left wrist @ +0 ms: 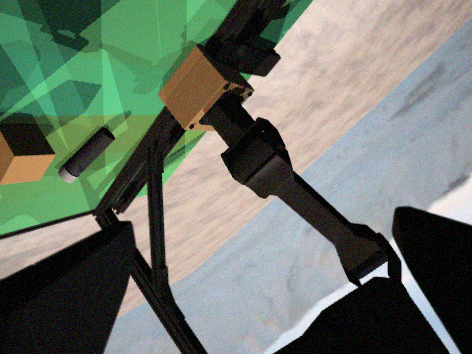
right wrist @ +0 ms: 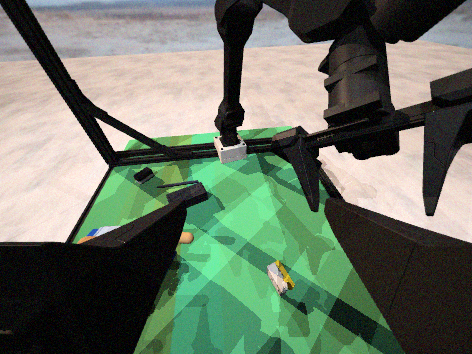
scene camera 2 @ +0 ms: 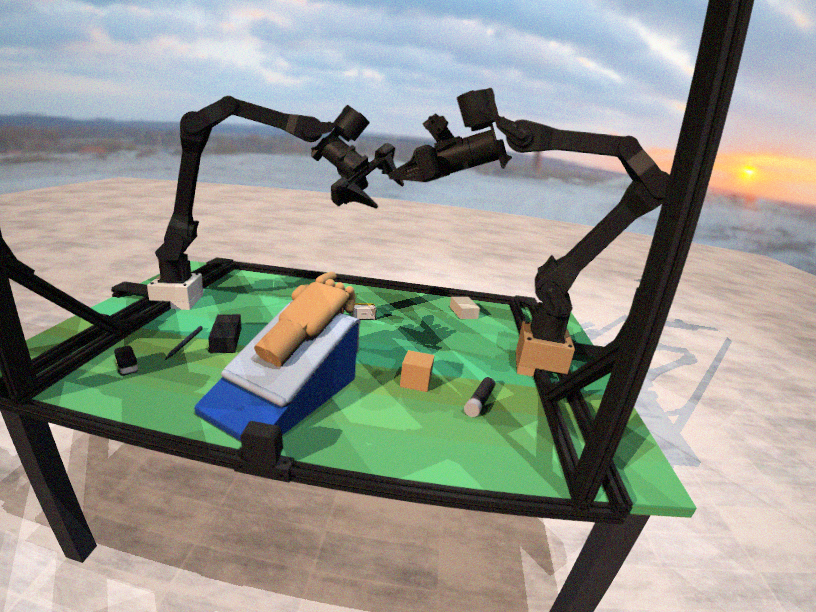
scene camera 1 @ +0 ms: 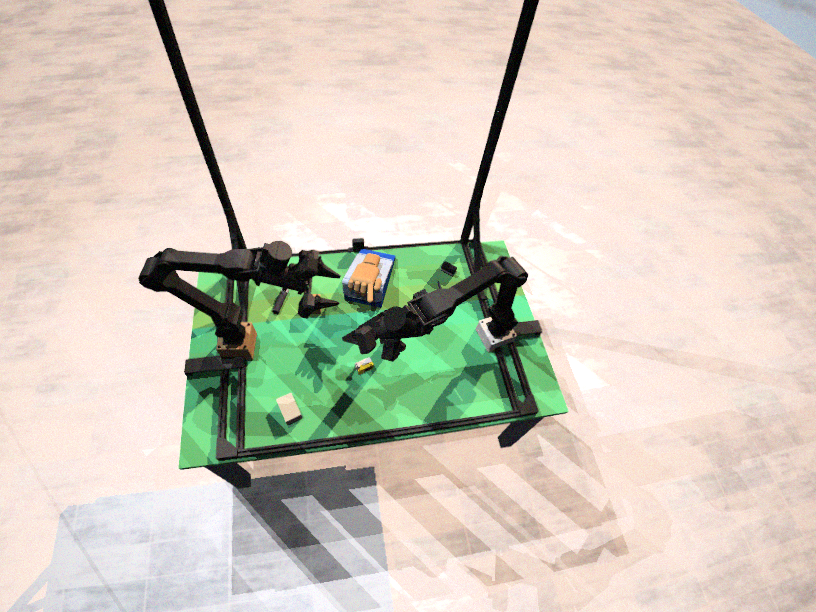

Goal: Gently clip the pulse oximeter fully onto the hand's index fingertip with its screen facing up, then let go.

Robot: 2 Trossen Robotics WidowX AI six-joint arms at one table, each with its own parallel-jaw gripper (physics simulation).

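Frame: origin at the left arm's base, x ahead, y left, z up, level; millimetres.
Where they show: left gripper, between the fingertips: (left wrist: 264,227) (right wrist: 361,213) (scene camera 2: 390,196) (scene camera 1: 350,333); right gripper, between the fingertips: (right wrist: 255,205) (scene camera 2: 394,175) (scene camera 1: 339,290); left arm's base, origin of its link: (right wrist: 229,141) (scene camera 2: 175,278) (scene camera 1: 497,328); right arm's base, origin of its link: (left wrist: 221,109) (scene camera 2: 547,334) (scene camera 1: 234,335).
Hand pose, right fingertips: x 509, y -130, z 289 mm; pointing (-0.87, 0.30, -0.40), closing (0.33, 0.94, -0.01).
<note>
Each offset is from my right fingertips to the top centre of the thing. "spot": to the spot under its first point.
The pulse oximeter @[38 mm back, 88 mm left, 316 mm down] (scene camera 1: 363,364) (scene camera 2: 365,311) (right wrist: 280,278), small, white and yellow, lies on the table, apart from the hand; its screen cannot be made out. The tan hand (scene camera 1: 367,273) (scene camera 2: 309,309) rests palm down on a blue wedge with a pale top @[spot: 110 mm back, 270 mm right, 316 mm down] (scene camera 2: 322,388); its index finger (scene camera 1: 369,291) (right wrist: 186,238) sticks out past the others. My left gripper (scene camera 1: 369,349) (scene camera 2: 388,195) (left wrist: 264,227) (right wrist: 361,213) is open and empty, high above the table. My right gripper (scene camera 1: 338,289) (right wrist: 255,205) is open and empty, also raised; in scene camera 2 its fingers overlap.
An orange cube @[55 mm ahead, 194 mm right, 298 mm down] (scene camera 2: 416,370) (left wrist: 25,167) and a dark cylinder @[161 mm ahead, 254 mm right, 320 mm down] (scene camera 2: 479,397) (left wrist: 87,154) lie beside the wedge. A black box @[327 mm back, 63 mm right, 312 mm down] (scene camera 2: 224,333) (right wrist: 187,194), a pen @[407 mm back, 90 mm right, 338 mm down] (scene camera 2: 183,342) and a small black item @[477 mm back, 190 mm right, 315 mm down] (scene camera 2: 125,360) (right wrist: 144,175) lie on its other side. A beige block @[227 mm ahead, 146 mm left, 318 mm down] (scene camera 1: 288,407) (scene camera 2: 464,307) lies farther off.
</note>
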